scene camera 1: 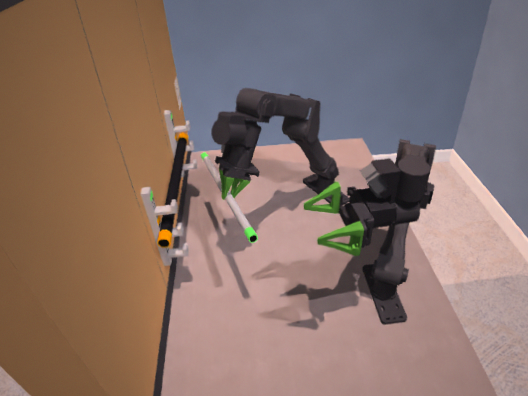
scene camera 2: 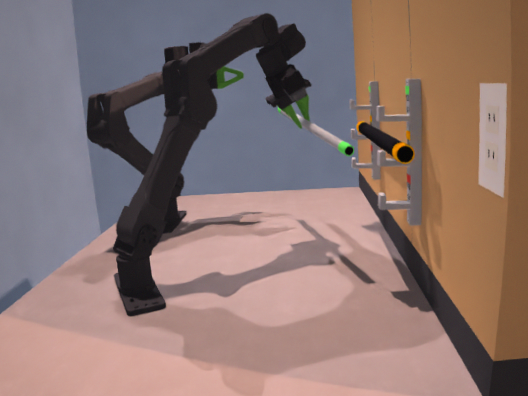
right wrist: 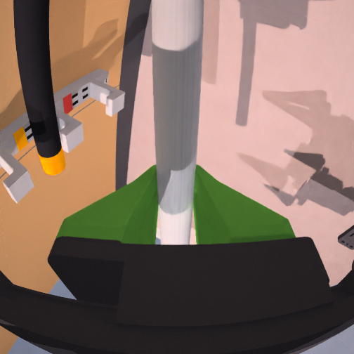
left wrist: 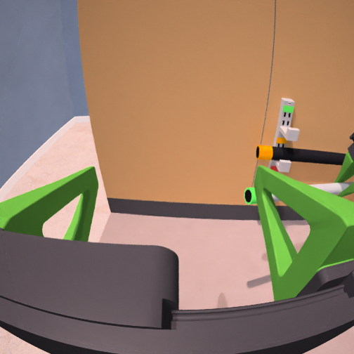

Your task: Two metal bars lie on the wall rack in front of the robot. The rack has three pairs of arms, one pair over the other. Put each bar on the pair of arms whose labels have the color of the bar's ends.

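Places are measured from the left arm's base along level axes (x ahead, y left, z up), in metres.
Pixels of known places: left gripper, fingertip midpoint: [scene camera 1: 310, 222] [scene camera 2: 243, 75]; right gripper, fingertip midpoint: [scene camera 1: 226, 199] [scene camera 2: 304, 125]; left arm's base, origin of the base link: [scene camera 1: 383, 293] [scene camera 2: 168, 222]; right arm's base, origin of the base link: [scene camera 2: 138, 291].
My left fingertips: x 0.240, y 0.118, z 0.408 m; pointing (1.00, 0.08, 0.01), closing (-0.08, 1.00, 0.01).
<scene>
Ahead of a thing's pixels: the offset from my left fingertips to its top centre. "spot": to the spot under its first point. Level surfaces: height alone.
A black bar with orange ends {dx +0.320, dy -0.405, dz -0.146 m} [scene camera 1: 176, 175] [scene camera 2: 381, 139] [left wrist: 315, 155] [right wrist: 36, 75] lies on the middle, orange-labelled pair of arms of the wall rack [scene camera 1: 146, 197] [scene camera 2: 415, 190] [right wrist: 95, 80]. The rack's top labels are green and its bottom ones red. My right gripper [scene camera 1: 227, 195] [scene camera 2: 303, 122] [right wrist: 175, 173] is shut on a white bar with green ends [scene camera 1: 239, 212] [scene camera 2: 322, 132] [right wrist: 177, 100] near its middle. It holds the bar in the air, apart from the rack and aslant to it. My left gripper [scene camera 1: 311, 224] [left wrist: 175, 174] is open and empty, back from the rack.
The orange-brown wall [scene camera 1: 65, 165] [scene camera 2: 465, 250] [left wrist: 185, 100] carries the rack. A white outlet plate {spot: dx +0.351, dy -0.923, dz -0.144 m} [scene camera 2: 492, 172] is on it beside the rack in scene camera 2. The table {dz -0.408 m} [scene camera 1: 280, 345] [scene camera 2: 280, 345] stretches below both arms, with a dark strip along the wall's foot.
</scene>
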